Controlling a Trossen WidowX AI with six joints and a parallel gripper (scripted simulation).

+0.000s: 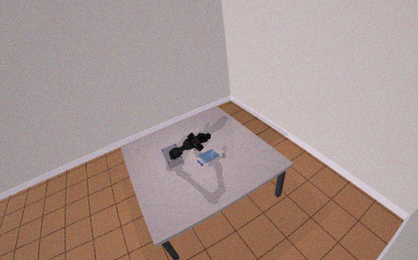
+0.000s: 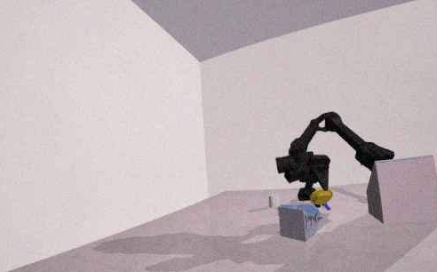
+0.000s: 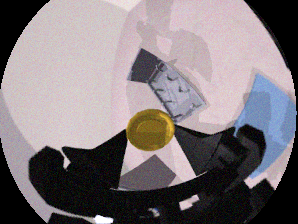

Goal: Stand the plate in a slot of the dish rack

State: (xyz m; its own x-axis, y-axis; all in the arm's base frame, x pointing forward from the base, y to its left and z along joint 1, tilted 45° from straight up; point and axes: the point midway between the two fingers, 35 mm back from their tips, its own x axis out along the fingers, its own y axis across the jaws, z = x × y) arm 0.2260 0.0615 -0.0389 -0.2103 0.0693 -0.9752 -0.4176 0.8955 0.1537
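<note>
Right now the dish rack is 6 cm below my gripper tip, 6 cm ahead of it and 3 cm to the left of it. Round my gripper tip: yellow plate: 1 cm to the right; then white cup: 23 cm to the right, 20 cm ahead, 5 cm below; then light blue mat: 17 cm to the right, 9 cm ahead, 8 cm below.
</note>
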